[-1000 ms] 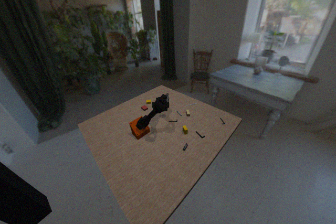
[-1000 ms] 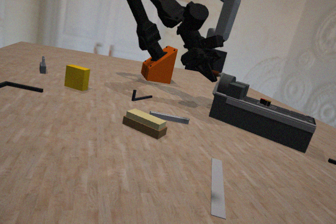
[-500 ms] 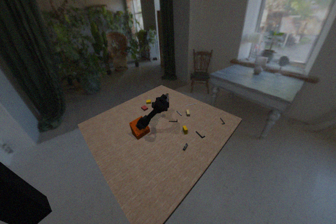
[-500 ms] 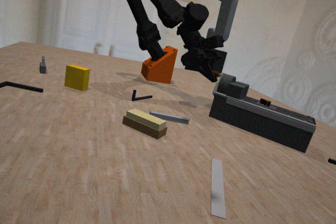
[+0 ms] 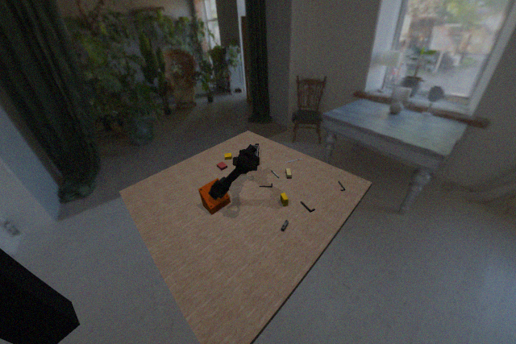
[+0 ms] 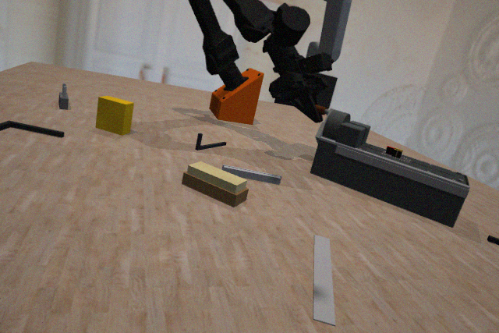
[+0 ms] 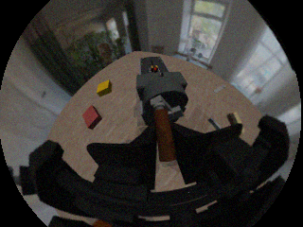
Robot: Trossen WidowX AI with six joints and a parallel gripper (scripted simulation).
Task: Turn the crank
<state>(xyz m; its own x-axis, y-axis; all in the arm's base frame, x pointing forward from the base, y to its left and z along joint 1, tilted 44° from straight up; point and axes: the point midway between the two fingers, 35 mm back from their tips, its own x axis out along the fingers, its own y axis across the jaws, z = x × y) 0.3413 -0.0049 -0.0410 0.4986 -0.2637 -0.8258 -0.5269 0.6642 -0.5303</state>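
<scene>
My gripper tip is 2 cm below the brown crank handle, 2 cm past it and 1 cm to the left of it. The rest, counted from my gripper tip: red pointer (13 cm ahead, 7 cm to the left, 1 cm below); then red block (23 cm to the left, 8 cm below, 6 cm behind); then grey bar (18 cm to the right, 9 cm below, 9 cm ahead).
</scene>
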